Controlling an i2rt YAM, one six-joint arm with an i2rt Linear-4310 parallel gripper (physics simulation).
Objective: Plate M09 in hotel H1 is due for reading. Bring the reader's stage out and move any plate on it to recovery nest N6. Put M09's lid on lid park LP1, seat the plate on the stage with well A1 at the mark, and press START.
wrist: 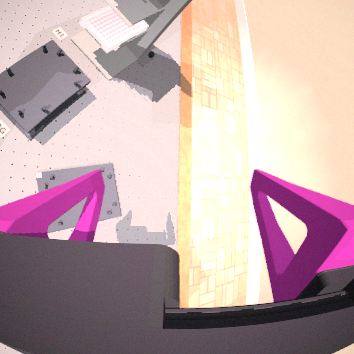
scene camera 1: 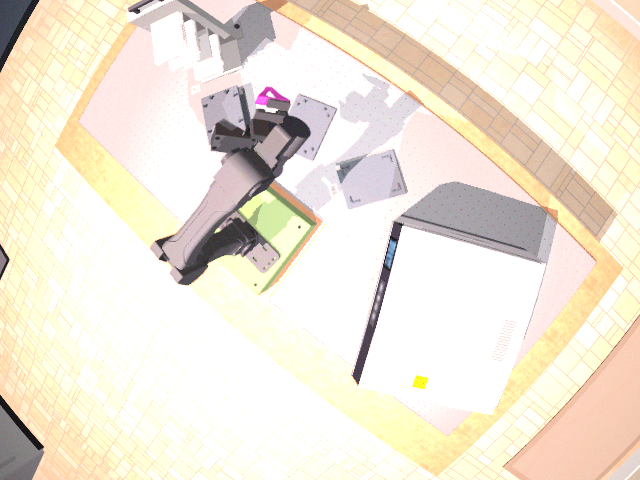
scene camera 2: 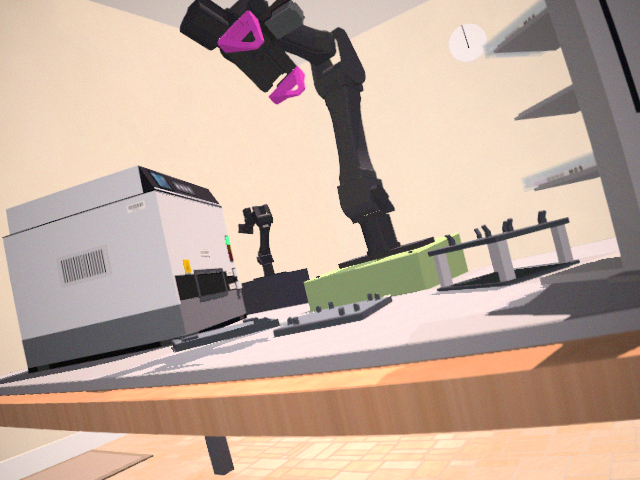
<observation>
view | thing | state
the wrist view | my gripper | -
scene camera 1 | my gripper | -
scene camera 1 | grey square nest plate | -
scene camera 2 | my gripper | -
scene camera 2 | plate reader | -
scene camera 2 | grey square nest plate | -
</observation>
